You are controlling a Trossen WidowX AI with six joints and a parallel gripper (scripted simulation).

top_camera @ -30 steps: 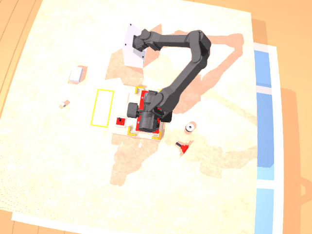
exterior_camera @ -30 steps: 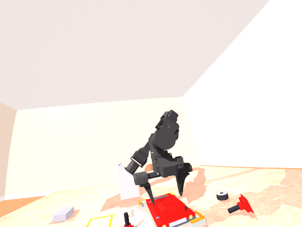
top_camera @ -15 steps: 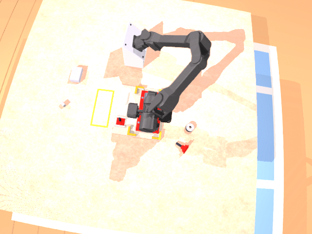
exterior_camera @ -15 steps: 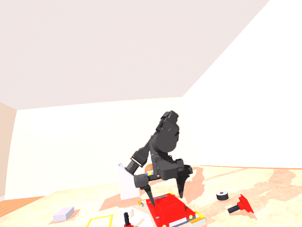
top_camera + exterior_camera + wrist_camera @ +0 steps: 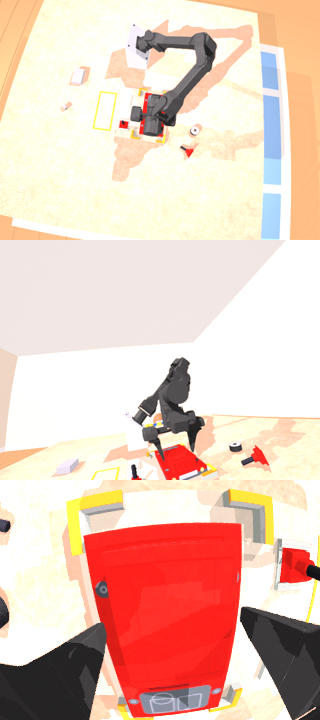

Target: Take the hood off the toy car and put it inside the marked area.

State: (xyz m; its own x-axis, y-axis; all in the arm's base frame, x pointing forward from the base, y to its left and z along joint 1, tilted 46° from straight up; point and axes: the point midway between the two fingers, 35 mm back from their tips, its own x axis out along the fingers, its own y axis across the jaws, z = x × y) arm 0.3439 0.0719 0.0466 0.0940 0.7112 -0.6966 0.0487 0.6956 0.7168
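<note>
Now: the hood right at my gripper tip. Also, from my gripper tip: black peg: 13 cm to the right, 2 cm ahead, 1 cm below.
</note>
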